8 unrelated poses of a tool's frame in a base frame.
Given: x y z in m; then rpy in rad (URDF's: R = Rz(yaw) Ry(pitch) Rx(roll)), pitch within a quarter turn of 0, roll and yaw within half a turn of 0.
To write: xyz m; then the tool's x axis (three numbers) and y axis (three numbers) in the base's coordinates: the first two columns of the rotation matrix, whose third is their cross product. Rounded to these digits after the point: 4 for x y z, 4 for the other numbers.
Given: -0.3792 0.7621 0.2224 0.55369 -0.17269 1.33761
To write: -0.3792 0.7621 0.2224 0.2276 0.9585 0.1718 -0.8484 0.1086 0.5180
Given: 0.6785 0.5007 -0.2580 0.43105 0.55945 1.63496
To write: 0.6785 0.5007 -0.2580 -0.0543 0.8458 -0.5307 -0.9209 0.1630 0.3541
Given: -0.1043 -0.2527 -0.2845 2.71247 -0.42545 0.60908
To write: -0.1043 -0.2527 -0.2845 0.7471 0.5211 0.4127 0.3794 -0.8441 0.3790
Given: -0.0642 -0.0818 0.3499 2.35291 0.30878 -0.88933
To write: -0.0642 -0.0818 0.3499 0.6001 -0.7399 -0.3039 -0.4116 -0.6114 0.6759
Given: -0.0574 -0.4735 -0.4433 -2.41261 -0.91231 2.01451
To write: -0.0574 -0.4735 -0.4433 -0.2627 0.5527 0.7909 0.4475 0.7960 -0.4076
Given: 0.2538 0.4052 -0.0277 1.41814 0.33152 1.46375
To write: 0.2538 0.4052 -0.0277 0.1010 0.9401 -0.3255 -0.1168 0.3361 0.9346
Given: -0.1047 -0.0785 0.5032 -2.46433 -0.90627 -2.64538
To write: -0.1047 -0.0785 0.5032 -0.5423 -0.2936 0.7872 -0.8048 0.4504 -0.3865
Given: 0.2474 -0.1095 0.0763 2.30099 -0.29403 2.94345
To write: 0.2474 -0.1095 0.0763 -0.9384 0.1884 0.2898 0.3430 0.6115 0.7131
